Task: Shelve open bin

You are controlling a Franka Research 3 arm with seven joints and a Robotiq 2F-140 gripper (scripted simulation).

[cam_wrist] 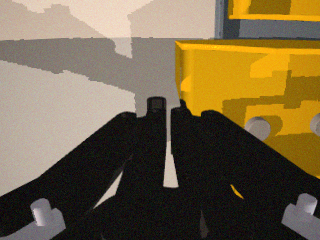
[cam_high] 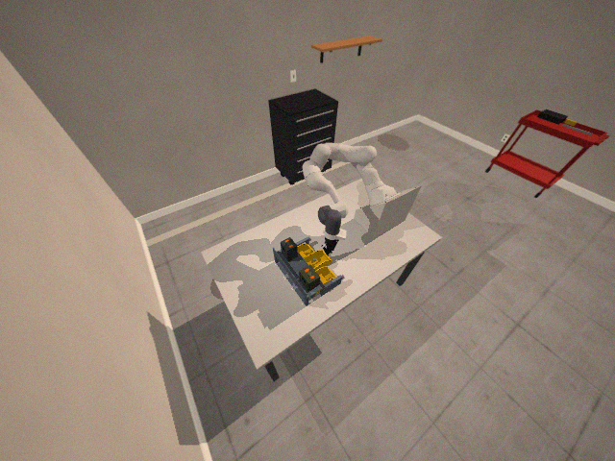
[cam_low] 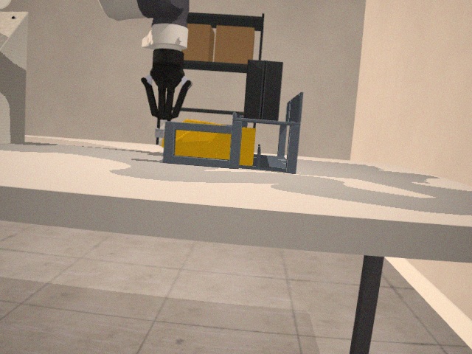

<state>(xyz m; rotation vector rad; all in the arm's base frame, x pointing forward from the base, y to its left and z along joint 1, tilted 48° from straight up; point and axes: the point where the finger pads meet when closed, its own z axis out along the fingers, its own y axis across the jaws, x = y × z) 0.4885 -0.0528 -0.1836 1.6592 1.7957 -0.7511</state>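
My hand is 5 cm short of the grey shelf lip, 4 cm above it and 1 cm to the right of it.
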